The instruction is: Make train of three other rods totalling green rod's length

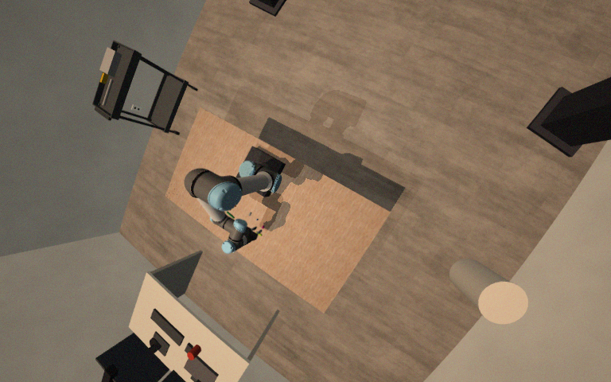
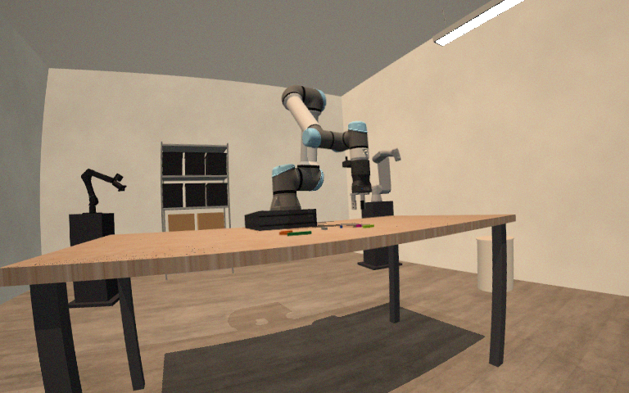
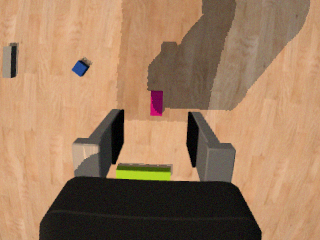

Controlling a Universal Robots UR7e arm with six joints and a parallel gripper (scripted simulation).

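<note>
Right now the magenta rod is 8 cm below my hand. Also, from my hand: lime rod 8 cm below, 7 cm ahead; then small blue rod 8 cm below, 7 cm to the right, 2 cm behind; then grey rod 15 cm to the right, 8 cm below, 1 cm behind.
</note>
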